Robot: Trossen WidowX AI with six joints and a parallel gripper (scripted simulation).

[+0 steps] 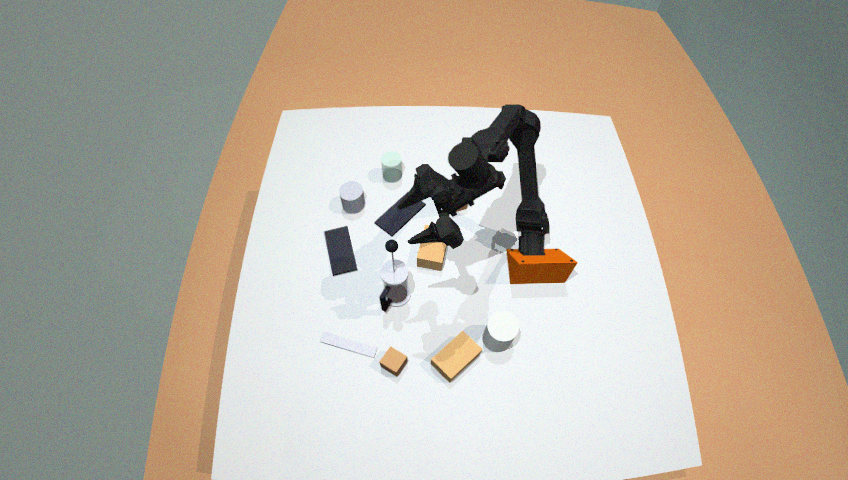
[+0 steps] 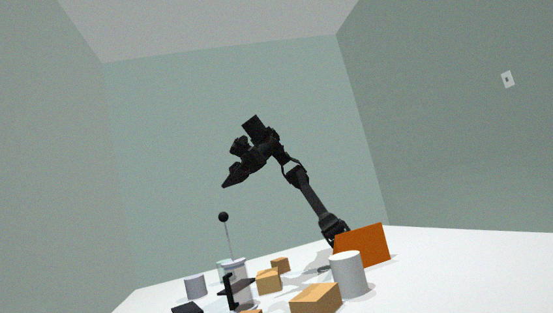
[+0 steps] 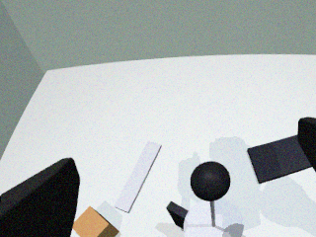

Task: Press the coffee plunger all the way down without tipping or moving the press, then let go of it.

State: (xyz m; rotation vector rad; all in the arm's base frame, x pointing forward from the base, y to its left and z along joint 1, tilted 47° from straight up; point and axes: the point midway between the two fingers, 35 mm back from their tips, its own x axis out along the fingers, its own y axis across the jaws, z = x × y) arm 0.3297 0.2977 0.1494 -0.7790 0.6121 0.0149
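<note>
Now: the coffee press 4 cm ahead of my gripper tip, 1 cm to the left of it and 22 cm below it. Round my gripper tip: white cylinder (24 cm behind, 13 cm to the left, 30 cm below); white strip (15 cm ahead, 14 cm to the left, 34 cm below); grey cylinder (16 cm ahead, 31 cm to the right, 31 cm below).
</note>
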